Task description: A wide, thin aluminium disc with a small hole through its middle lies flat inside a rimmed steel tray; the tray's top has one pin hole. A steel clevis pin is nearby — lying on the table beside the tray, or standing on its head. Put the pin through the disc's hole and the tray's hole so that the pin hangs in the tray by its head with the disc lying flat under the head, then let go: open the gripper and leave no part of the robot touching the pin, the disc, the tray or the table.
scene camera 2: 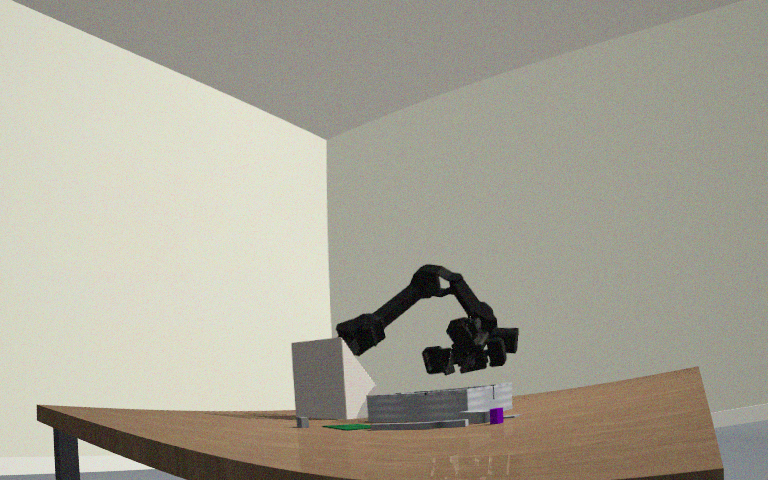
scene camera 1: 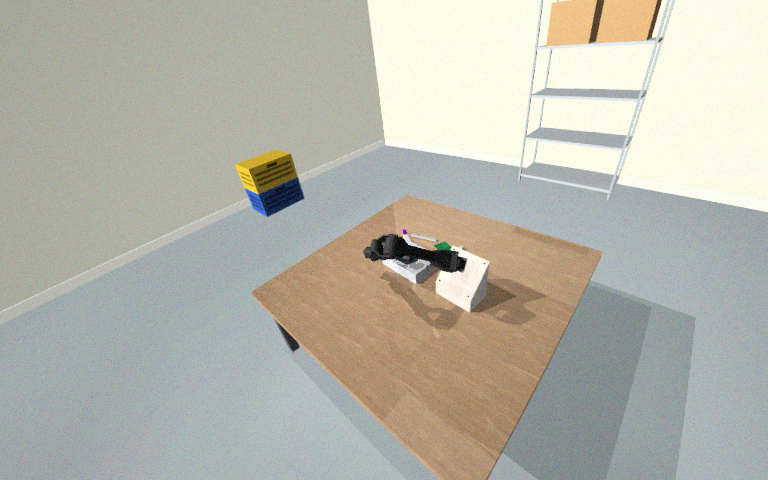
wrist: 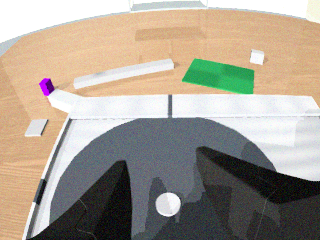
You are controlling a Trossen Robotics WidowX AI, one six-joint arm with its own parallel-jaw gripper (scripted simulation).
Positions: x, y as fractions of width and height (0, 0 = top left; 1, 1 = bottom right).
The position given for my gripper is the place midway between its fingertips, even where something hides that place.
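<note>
Steel tray (scene camera 2: 0.57, 0.84), (scene camera 1: 0.54, 0.57), (wrist: 0.86, 0.51). Aluminium disc (wrist: 0.50, 0.64); scene camera 2 misses it, hidden by the tray. Long grey bar (wrist: 0.36, 0.31), green patch (wrist: 0.72, 0.33). Seen too, my gripper (scene camera 2: 0.59, 0.78), (wrist: 0.51, 0.68).
</note>
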